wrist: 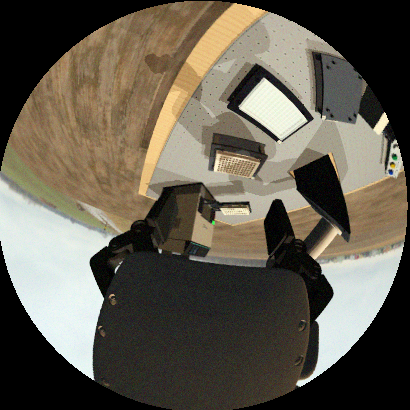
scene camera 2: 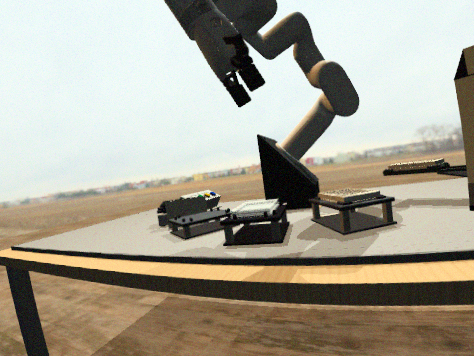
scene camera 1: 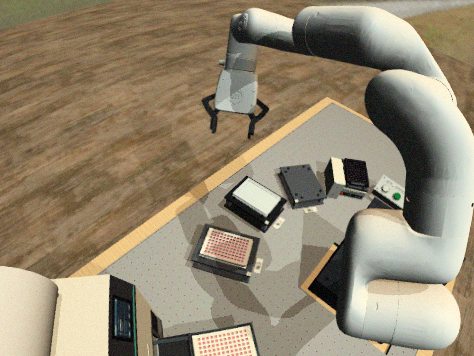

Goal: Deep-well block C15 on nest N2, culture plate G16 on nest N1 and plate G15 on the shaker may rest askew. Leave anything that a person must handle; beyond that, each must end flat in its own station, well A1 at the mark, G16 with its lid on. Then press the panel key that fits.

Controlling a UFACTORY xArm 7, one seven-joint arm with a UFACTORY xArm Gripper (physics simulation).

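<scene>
My gripper [scene camera 1: 232, 133] [scene camera 2: 250, 95] [wrist: 222, 204] is open and empty, high above and beyond the table edge in scene camera 1. A white plate [scene camera 1: 257, 196] [scene camera 2: 255, 207] [wrist: 275, 108] lies on a raised black nest; I cannot tell whether it is fully level. A plate with pink wells [scene camera 1: 226, 247] [scene camera 2: 350, 195] [wrist: 236, 164] lies on another raised dark nest. A second pink-welled plate [scene camera 1: 223, 342] [scene camera 2: 417, 164] [wrist: 236, 210] lies on the instrument's tray. The key panel [scene camera 1: 389, 191] [scene camera 2: 207, 196] [wrist: 393, 159] has coloured keys. Plate names and A1 marks are not legible.
A dark platform with corner pegs [scene camera 1: 301, 185] [scene camera 2: 197, 217] [wrist: 340, 87] stands beside the white plate's nest. A beige-sided box [scene camera 1: 334, 175] and a black-welled block [scene camera 1: 356, 172] stand behind. The big instrument [scene camera 1: 82, 310] [scene camera 2: 465, 125] and the arm's black wedge base [scene camera 2: 280, 175] [wrist: 322, 190] stand tall.
</scene>
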